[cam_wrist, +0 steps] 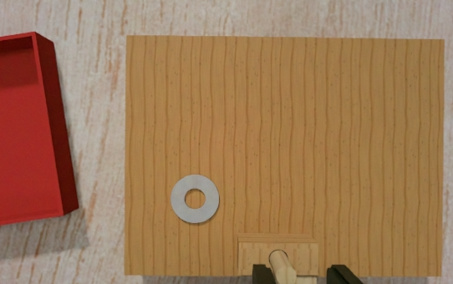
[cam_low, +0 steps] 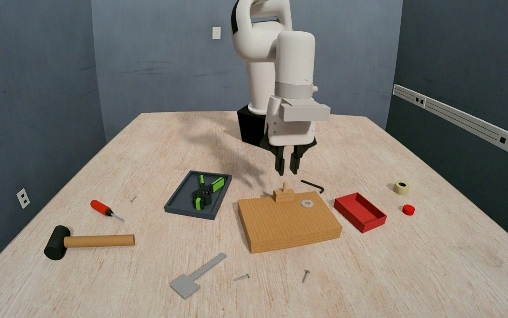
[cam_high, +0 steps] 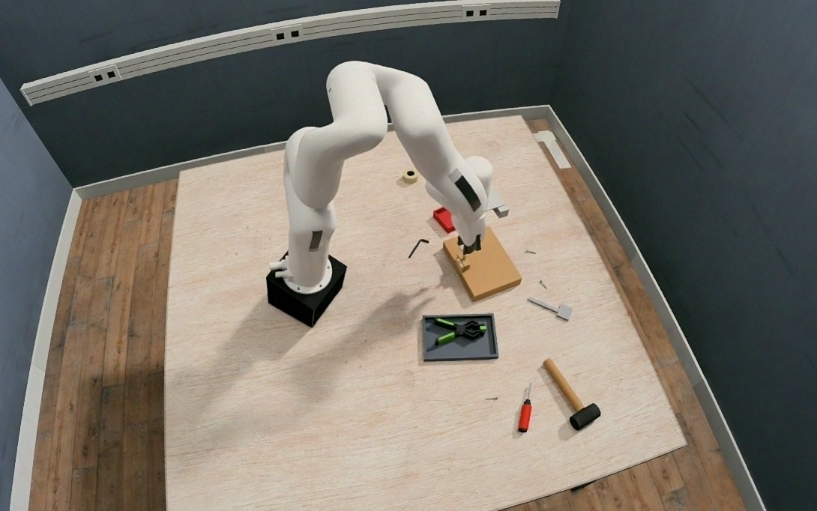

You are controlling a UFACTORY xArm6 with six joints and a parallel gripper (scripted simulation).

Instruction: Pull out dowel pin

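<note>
Now: hand 80 mm past the grey tray, 200 mm to the left of it and 120 mm above it. Round my hand: small wooden block 80 mm below; then dowel pin 70 mm below; then washer 20 mm ahead, 50 mm to the left, 90 mm below.
</note>
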